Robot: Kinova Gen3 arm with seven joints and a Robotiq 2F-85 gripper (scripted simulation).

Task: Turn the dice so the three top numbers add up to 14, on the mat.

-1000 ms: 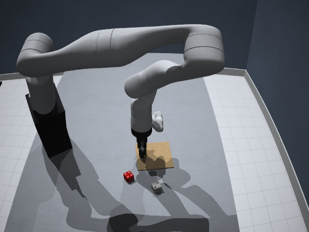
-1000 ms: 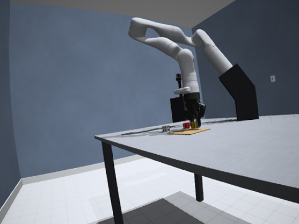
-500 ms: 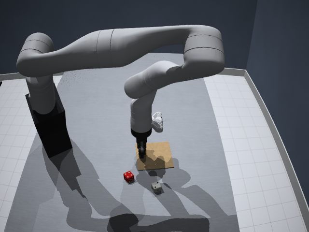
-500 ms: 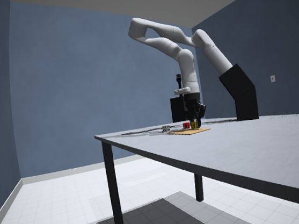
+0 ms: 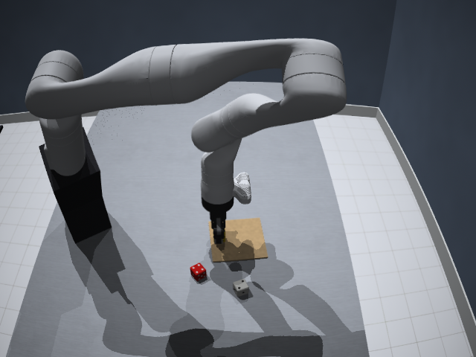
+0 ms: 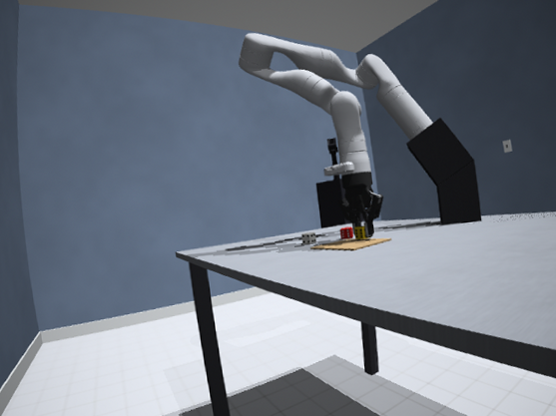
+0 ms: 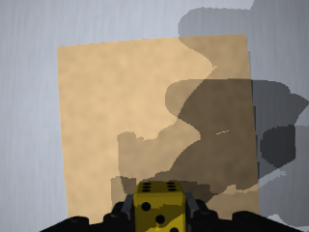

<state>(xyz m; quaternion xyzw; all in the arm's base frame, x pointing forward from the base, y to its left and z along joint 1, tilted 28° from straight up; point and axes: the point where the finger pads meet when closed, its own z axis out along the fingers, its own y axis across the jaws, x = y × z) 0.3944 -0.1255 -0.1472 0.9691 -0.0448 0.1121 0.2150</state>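
Right now the yellow die is 1 cm below my hand. Round my hand: tan mat: 5 cm ahead, 3 cm below, 1 cm to the right; red die: 11 cm to the right, 7 cm behind, 1 cm below; white die: 17 cm to the right, 2 cm ahead, 1 cm below.
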